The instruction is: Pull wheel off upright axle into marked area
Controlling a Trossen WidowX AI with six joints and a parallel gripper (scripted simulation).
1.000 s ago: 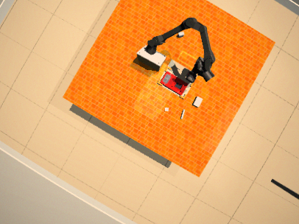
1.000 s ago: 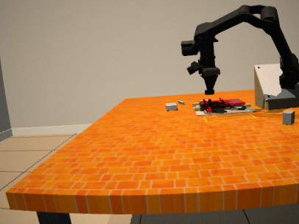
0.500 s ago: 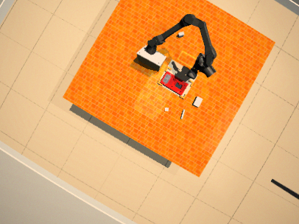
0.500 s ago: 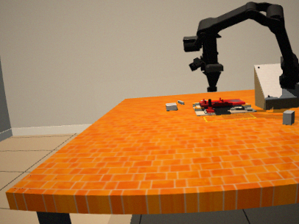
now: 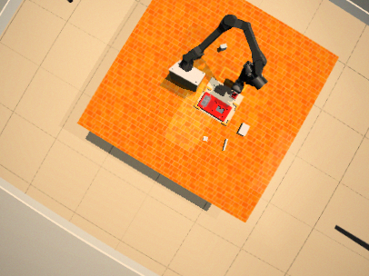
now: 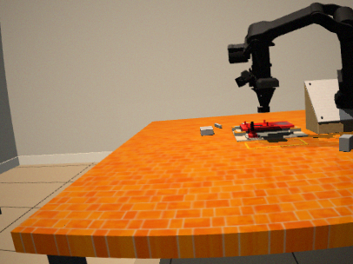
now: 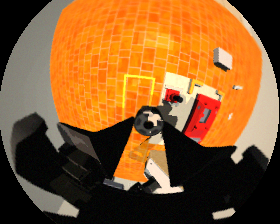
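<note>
My gripper tip is now 40 mm short of the upright axle, 60 mm to the left of it and 70 mm above it. From my gripper tip the other things lie so: dark wheel (right at my gripper tip).
</note>
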